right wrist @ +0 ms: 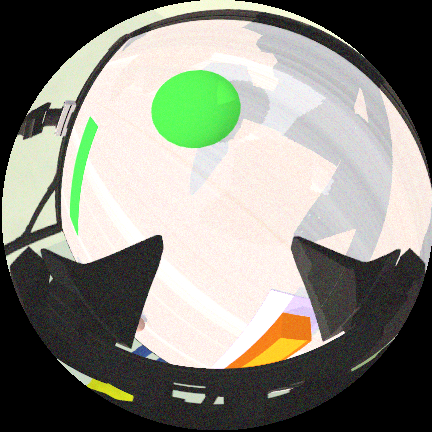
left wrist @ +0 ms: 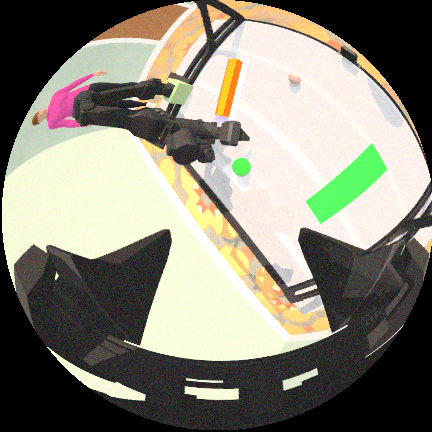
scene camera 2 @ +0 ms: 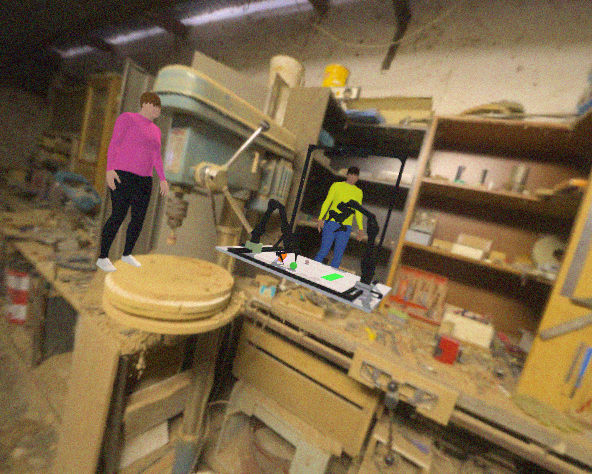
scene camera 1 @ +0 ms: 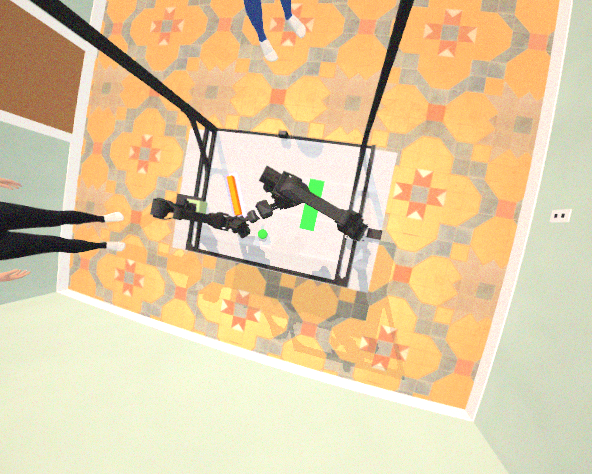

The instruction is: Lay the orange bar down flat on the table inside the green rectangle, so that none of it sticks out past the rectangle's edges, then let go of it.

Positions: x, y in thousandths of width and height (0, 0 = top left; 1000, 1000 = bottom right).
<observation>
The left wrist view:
my left gripper: 550, 545
my right gripper: 552, 318
orange bar: 536, 172, on the table
</observation>
